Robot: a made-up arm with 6 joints. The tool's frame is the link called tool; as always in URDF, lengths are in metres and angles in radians.
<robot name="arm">
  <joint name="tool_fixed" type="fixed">
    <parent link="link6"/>
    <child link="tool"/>
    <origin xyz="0.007 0.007 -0.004" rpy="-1.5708 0 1.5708"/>
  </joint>
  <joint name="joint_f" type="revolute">
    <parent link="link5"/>
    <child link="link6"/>
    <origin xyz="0.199 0.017 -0.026" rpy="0 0 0"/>
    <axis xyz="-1 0 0"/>
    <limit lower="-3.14" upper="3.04"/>
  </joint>
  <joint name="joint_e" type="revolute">
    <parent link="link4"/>
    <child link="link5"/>
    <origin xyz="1.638 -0.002 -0.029" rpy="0 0 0"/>
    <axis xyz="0 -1 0"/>
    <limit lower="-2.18" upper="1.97"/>
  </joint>
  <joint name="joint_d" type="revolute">
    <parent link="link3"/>
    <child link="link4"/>
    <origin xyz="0.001 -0.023 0.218" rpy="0 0 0"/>
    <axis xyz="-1 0 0"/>
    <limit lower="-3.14" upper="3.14"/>
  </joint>
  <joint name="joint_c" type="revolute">
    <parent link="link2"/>
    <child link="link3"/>
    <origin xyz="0.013 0.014 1.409" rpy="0 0 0"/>
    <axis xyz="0 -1 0"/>
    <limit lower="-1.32" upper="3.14"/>
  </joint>
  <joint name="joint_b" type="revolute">
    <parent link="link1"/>
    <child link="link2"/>
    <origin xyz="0.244 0.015 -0.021" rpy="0 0 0"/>
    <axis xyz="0 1 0"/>
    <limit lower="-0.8" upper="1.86"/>
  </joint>
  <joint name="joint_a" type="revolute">
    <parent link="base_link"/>
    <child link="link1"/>
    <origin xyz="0.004 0.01 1.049" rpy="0 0 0"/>
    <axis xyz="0 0 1"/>
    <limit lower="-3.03" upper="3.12"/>
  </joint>
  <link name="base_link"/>
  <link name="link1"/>
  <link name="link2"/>
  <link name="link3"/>
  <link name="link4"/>
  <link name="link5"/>
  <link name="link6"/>
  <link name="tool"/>
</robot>
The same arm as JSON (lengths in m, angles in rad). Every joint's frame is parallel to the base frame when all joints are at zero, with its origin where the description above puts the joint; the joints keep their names.
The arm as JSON. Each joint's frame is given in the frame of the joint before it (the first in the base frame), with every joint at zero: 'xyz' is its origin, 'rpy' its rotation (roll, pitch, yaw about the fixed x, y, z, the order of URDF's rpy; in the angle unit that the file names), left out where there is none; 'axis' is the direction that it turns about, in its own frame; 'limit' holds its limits. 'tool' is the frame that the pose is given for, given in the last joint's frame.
{"units": {"length": "m", "angle": "rad"}, "joints": [
  {"name": "joint_a", "type": "revolute", "origin": {"xyz": [0.004, 0.01, 1.049]}, "axis": [0.0, 0.0, 1.0], "limit": {"lower": -3.03, "upper": 3.12}},
  {"name": "joint_b", "type": "revolute", "origin": {"xyz": [0.244, 0.015, -0.021]}, "axis": [0.0, 1.0, 0.0], "limit": {"lower": -0.8, "upper": 1.86}},
  {"name": "joint_c", "type": "revolute", "origin": {"xyz": [0.013, 0.014, 1.409]}, "axis": [0.0, -1.0, 0.0], "limit": {"lower": -1.32, "upper": 3.14}},
  {"name": "joint_d", "type": "revolute", "origin": {"xyz": [0.001, -0.023, 0.218]}, "axis": [-1.0, 0.0, 0.0], "limit": {"lower": -3.14, "upper": 3.14}},
  {"name": "joint_e", "type": "revolute", "origin": {"xyz": [1.638, -0.002, -0.029]}, "axis": [0.0, -1.0, 0.0], "limit": {"lower": -2.18, "upper": 1.97}},
  {"name": "joint_f", "type": "revolute", "origin": {"xyz": [0.199, 0.017, -0.026]}, "axis": [-1.0, 0.0, 0.0], "limit": {"lower": -3.14, "upper": 3.04}}
], "tool": {"origin": {"xyz": [0.007, 0.007, -0.004], "rpy": [-1.5708, 0.0, 1.5708]}}}

